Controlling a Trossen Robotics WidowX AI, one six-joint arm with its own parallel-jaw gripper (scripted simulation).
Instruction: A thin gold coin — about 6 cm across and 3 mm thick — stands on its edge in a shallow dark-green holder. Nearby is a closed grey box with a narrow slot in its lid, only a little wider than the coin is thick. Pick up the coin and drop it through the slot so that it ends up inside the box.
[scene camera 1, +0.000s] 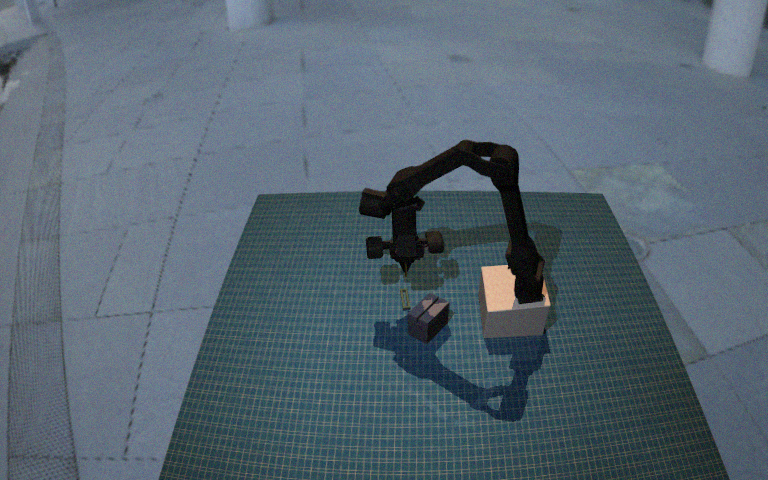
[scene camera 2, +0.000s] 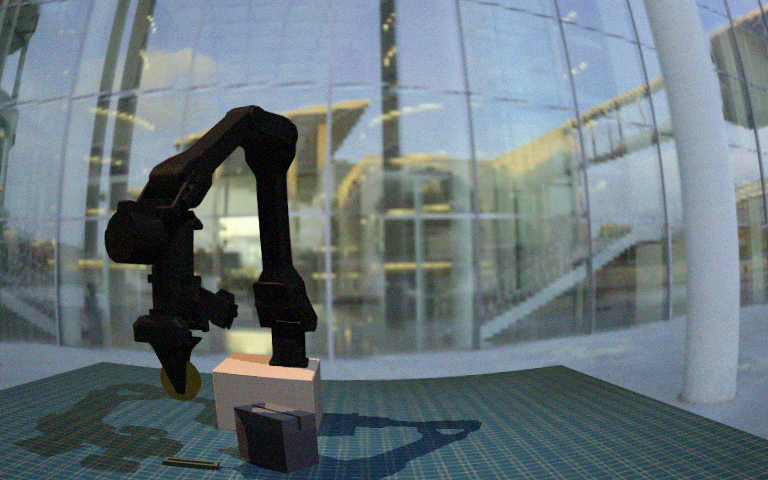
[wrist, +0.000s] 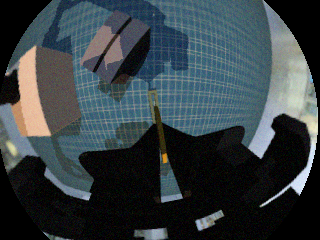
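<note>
A coin (scene camera 2: 193, 382) is held by the gripper (scene camera 2: 181, 393), which can also be seen in scene camera 1 (scene camera 1: 405, 271) and in the wrist view (wrist: 157, 126).
</note>
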